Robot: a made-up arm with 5 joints. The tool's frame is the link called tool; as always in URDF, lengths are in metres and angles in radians.
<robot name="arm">
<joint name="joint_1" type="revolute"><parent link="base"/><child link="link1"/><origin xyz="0 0 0.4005" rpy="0 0 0"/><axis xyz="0 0 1"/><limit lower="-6.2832" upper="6.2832" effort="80" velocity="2.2"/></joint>
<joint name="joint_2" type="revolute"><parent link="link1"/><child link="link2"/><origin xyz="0 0 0" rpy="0 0 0"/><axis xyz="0 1 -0.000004"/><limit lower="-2.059" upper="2.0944" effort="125" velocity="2.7"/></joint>
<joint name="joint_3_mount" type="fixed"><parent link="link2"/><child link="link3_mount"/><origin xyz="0.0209 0 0.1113" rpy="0 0 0"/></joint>
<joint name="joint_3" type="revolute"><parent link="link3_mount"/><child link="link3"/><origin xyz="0.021 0 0.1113" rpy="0 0 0"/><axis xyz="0 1 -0.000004"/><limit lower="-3.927" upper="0.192" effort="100" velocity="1.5"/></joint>
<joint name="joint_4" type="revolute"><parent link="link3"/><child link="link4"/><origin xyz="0.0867 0 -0.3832" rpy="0 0 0"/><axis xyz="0 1 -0.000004"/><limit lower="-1.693" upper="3.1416" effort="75" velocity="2.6"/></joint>
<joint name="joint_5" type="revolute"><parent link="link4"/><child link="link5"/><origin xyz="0.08 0 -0.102" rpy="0 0 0"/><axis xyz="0 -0.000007 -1"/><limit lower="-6.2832" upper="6.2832" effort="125" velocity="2.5"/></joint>
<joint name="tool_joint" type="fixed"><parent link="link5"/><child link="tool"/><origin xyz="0 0 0" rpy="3.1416 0 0"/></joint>
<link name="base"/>
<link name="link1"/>
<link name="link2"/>
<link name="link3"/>
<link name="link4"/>
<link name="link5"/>
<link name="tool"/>
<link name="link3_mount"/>
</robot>
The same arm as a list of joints. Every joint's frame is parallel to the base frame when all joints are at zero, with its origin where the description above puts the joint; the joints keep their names.
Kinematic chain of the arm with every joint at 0, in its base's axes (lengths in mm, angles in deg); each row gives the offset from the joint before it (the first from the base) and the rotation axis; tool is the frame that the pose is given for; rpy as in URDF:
joint_1: xyz 0 0 400.5 axis +z
joint_2: xyz 0 0 0 axis +y
joint_3: xyz 41.9 0 222.6 axis +y
joint_4: xyz 86.7 0 -383.2 axis +y
joint_5: xyz 80 0 -102 axis -z
tool: xyz 0 0 0 rpy -180 0 0
Joint limits (deg, base to tool): -360..360 -117.97..120 -225..11 -97..180 -360..360

